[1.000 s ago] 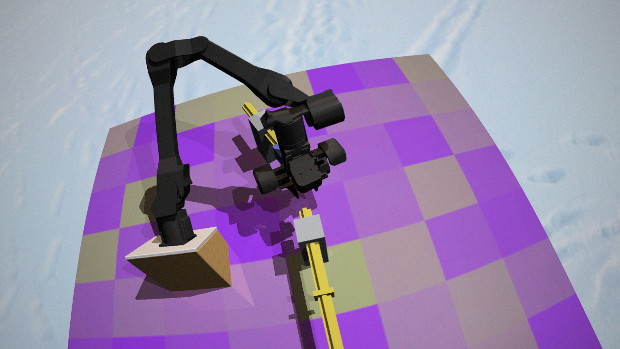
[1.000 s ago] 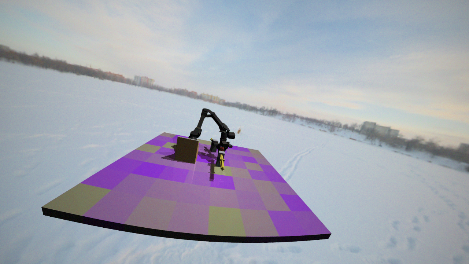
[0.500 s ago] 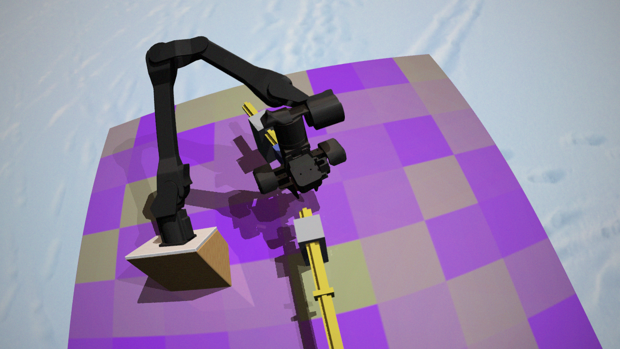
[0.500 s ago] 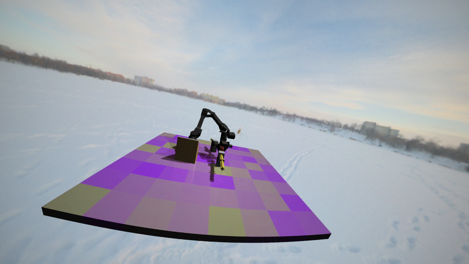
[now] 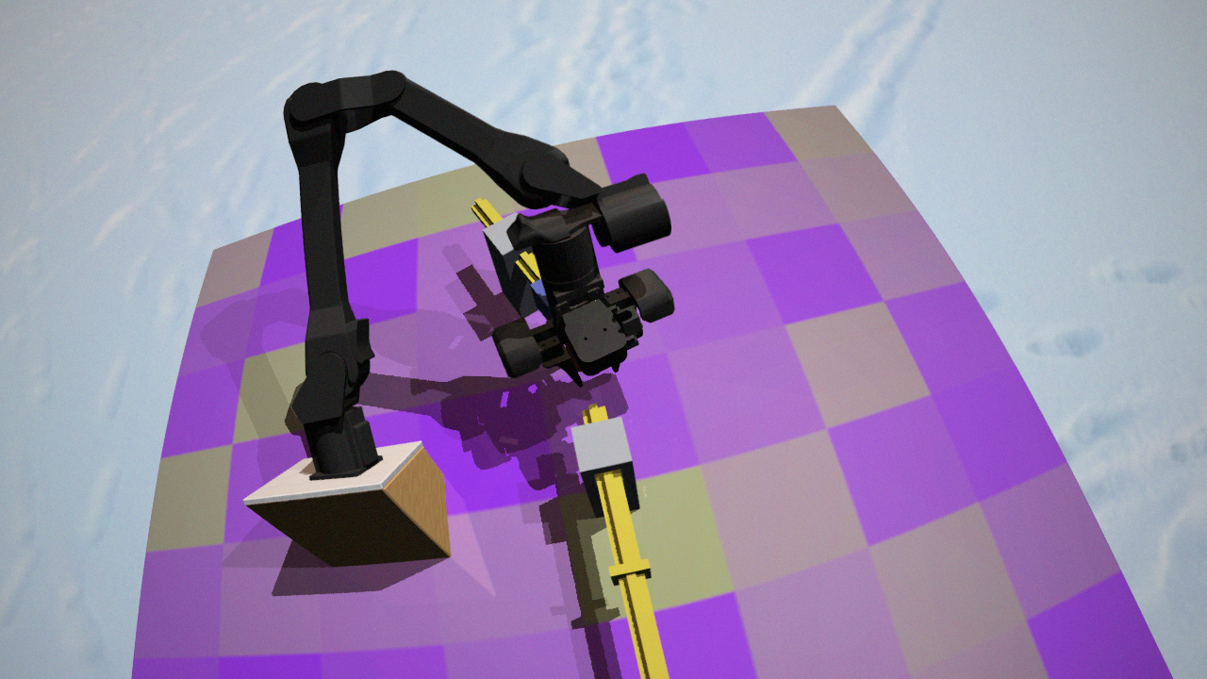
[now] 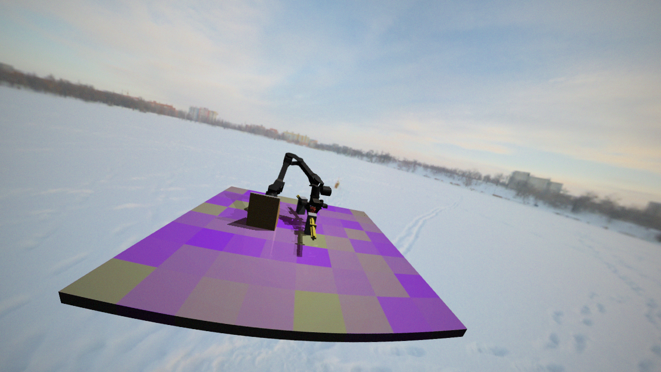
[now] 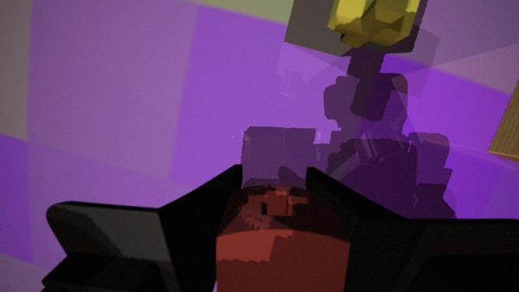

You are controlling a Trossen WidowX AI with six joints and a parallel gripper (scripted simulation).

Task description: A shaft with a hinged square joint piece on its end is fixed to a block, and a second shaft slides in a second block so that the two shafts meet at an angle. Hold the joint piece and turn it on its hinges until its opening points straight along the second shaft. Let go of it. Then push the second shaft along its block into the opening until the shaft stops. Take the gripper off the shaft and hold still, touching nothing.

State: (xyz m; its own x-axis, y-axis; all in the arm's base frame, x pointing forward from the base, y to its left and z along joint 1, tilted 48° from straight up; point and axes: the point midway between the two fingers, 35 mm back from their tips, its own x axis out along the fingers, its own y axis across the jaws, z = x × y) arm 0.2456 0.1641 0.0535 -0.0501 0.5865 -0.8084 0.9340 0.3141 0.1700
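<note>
Now: gripper tip 10 mm past the red square joint piece, 20 mm to the right of it and 40 mm below it.
</note>
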